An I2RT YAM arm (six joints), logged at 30 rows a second.
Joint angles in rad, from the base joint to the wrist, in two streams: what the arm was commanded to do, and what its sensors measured. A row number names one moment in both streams.
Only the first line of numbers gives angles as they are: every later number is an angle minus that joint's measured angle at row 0.
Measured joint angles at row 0: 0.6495 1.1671 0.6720 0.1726 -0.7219 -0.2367
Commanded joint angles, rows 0 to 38: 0.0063 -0.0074 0.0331 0.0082 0.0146 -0.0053; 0.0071 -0.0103 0.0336 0.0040 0.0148 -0.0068; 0.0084 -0.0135 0.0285 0.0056 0.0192 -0.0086; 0.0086 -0.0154 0.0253 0.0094 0.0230 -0.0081; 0.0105 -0.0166 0.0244 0.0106 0.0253 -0.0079; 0.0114 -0.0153 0.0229 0.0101 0.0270 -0.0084; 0.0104 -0.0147 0.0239 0.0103 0.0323 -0.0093; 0.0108 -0.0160 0.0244 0.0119 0.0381 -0.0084; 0.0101 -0.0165 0.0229 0.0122 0.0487 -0.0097; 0.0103 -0.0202 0.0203 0.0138 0.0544 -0.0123; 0.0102 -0.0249 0.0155 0.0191 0.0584 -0.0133; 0.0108 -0.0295 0.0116 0.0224 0.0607 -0.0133; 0.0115 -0.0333 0.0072 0.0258 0.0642 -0.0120; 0.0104 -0.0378 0.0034 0.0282 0.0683 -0.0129; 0.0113 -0.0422 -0.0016 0.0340 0.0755 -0.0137; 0.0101 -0.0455 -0.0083 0.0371 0.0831 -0.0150; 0.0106 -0.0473 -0.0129 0.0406 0.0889 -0.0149; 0.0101 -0.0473 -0.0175 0.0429 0.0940 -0.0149; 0.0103 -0.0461 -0.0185 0.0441 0.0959 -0.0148; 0.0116 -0.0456 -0.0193 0.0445 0.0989 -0.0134; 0.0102 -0.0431 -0.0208 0.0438 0.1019 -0.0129; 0.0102 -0.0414 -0.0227 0.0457 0.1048 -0.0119; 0.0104 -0.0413 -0.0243 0.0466 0.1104 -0.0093; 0.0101 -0.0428 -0.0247 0.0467 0.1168 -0.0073; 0.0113 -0.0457 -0.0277 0.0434 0.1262 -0.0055; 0.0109 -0.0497 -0.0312 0.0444 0.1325 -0.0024; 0.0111 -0.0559 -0.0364 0.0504 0.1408 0.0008; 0.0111 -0.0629 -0.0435 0.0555 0.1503 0.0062; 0.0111 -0.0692 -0.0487 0.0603 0.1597 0.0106; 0.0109 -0.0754 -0.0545 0.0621 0.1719 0.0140; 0.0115 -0.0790 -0.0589 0.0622 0.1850 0.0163; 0.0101 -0.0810 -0.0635 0.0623 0.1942 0.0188; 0.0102 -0.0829 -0.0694 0.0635 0.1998 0.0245; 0.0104 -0.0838 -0.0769 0.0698 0.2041 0.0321; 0.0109 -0.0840 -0.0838 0.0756 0.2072 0.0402; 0.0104 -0.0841 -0.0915 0.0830 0.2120 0.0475; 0.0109 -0.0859 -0.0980 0.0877 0.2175 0.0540; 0.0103 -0.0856 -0.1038 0.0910 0.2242 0.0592; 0.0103 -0.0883 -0.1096 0.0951 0.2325 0.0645
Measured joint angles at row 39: 0.0095 -0.0652 -0.0988 0.0324 0.2010 0.0290
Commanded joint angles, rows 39 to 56: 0.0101 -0.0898 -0.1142 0.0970 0.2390 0.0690; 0.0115 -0.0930 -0.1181 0.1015 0.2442 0.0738; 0.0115 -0.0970 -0.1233 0.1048 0.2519 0.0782; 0.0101 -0.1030 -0.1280 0.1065 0.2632 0.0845; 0.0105 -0.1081 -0.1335 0.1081 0.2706 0.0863; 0.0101 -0.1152 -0.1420 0.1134 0.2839 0.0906; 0.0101 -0.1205 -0.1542 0.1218 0.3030 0.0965; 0.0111 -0.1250 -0.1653 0.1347 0.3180 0.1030; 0.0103 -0.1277 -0.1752 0.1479 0.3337 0.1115; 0.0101 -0.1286 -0.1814 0.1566 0.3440 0.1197; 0.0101 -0.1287 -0.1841 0.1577 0.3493 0.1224; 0.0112 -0.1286 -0.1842 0.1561 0.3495 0.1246; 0.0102 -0.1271 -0.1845 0.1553 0.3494 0.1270; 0.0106 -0.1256 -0.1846 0.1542 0.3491 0.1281; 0.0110 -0.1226 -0.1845 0.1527 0.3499 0.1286; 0.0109 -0.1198 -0.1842 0.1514 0.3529 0.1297; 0.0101 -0.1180 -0.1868 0.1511 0.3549 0.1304; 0.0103 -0.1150 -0.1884 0.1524 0.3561 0.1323
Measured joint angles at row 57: 0.0095 -0.1102 -0.1854 0.1011 0.3364 0.1114
